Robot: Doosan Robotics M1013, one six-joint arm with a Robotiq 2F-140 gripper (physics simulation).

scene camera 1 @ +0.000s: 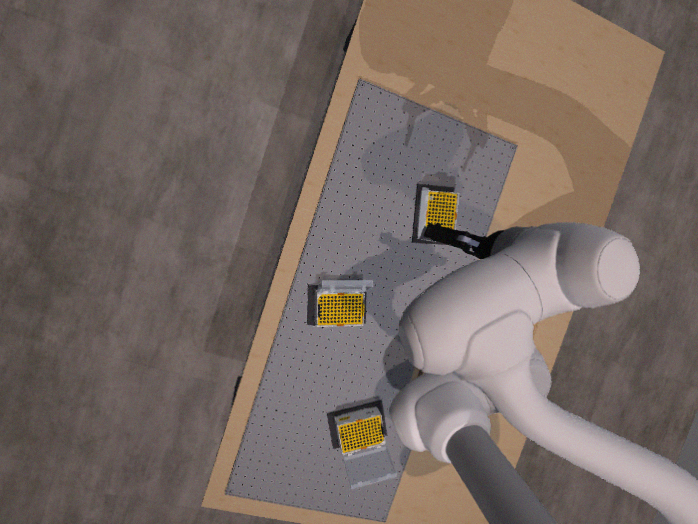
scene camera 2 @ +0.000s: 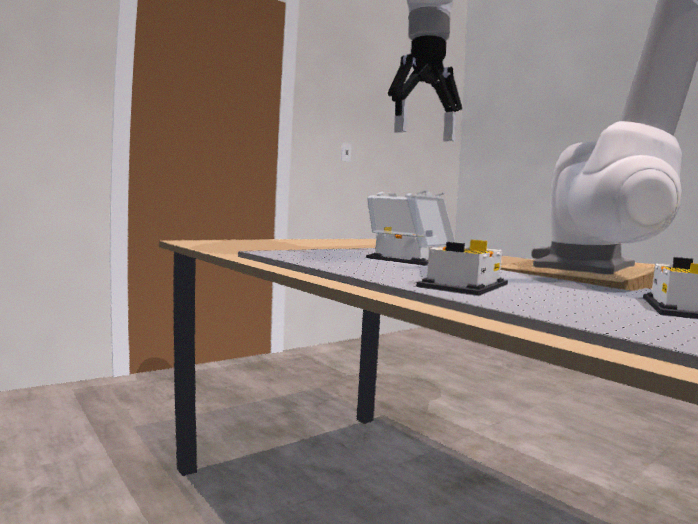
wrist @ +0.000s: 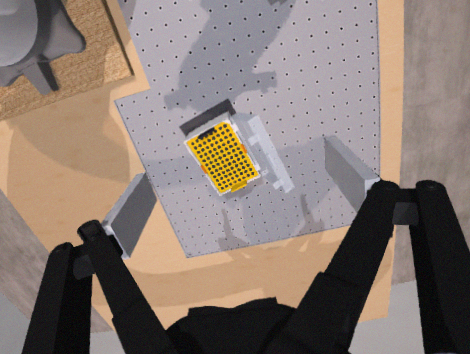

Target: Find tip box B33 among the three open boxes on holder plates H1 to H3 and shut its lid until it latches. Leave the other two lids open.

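Places are measured from the arm's base along level axes (x back, y up, z left), in millimetres.
Pixels of known places: gripper, fingertip midpoint: (scene camera 2: 425,136) (wrist: 235,170); arm's base, link origin: (scene camera 2: 584,265) (wrist: 12,13).
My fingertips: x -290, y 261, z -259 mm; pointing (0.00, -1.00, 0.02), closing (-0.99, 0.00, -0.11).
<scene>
Ahead of a thing's pixels: the offset from my fingertips to its top centre. Level surfaces: height alone.
My gripper (scene camera 1: 433,231) (scene camera 2: 423,135) (wrist: 235,170) is open and empty, high above the table. In the wrist view its fingers stand either side of the upper box {dx +45, dy -203, dz -73 mm} (scene camera 1: 441,209) (scene camera 2: 397,245) (wrist: 223,157), with yellow tip rack. That box's pale lid (scene camera 2: 431,217) (wrist: 267,152) stands raised. The middle box (scene camera 1: 340,309) (scene camera 2: 463,267) has its lid {dx -162, dy -123, dz +162 mm} (scene camera 1: 346,284) up along one long edge in scene camera 1. The lower box (scene camera 1: 360,433) (scene camera 2: 679,288) has its lid {dx +20, dy -123, dz +596 mm} (scene camera 1: 369,468) tipped far back. I cannot read which is B33 or the plate numbers.
The boxes stand on dark holder plates on a grey perforated board {dy -278 mm} (scene camera 1: 315,360) (scene camera 2: 541,298) (wrist: 325,100), set on a wooden table {dy -290 mm} (scene camera 1: 608,90) (scene camera 2: 225,245) (wrist: 200,280). The arm (scene camera 1: 479,315) reaches over the board's right side. Its base (scene camera 2: 586,256) stands beside the board.
</scene>
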